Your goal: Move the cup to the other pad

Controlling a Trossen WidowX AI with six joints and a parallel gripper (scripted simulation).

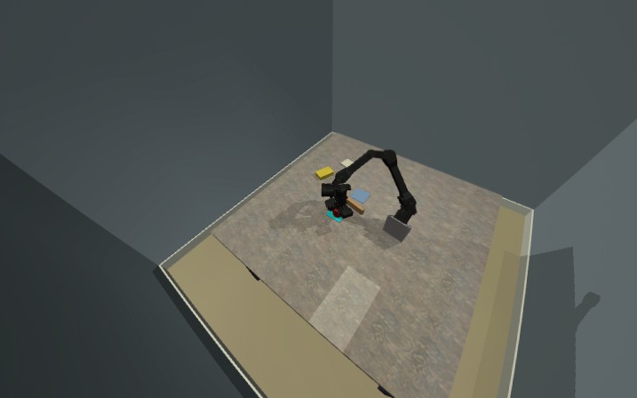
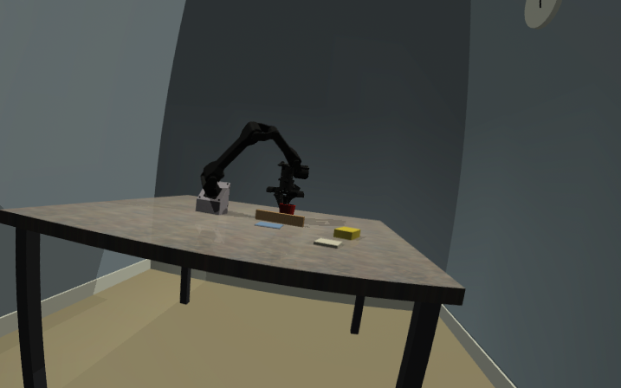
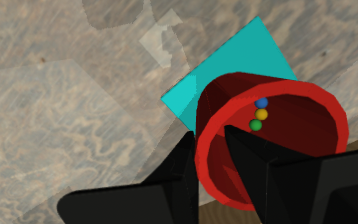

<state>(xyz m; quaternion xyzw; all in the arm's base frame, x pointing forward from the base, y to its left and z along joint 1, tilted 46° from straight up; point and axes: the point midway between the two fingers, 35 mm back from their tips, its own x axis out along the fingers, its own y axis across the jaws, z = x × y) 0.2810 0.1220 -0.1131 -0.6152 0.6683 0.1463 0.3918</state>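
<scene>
The red cup lies 3 cm ahead of my gripper tip and 1 cm to the right of it. From my gripper tip the other things lie so: cyan pad 5 cm below, 3 cm ahead, 1 cm to the right; then green marble 3 cm to the right, 3 cm below, 3 cm ahead; then yellow marble 4 cm ahead, 3 cm below, 2 cm to the right.
</scene>
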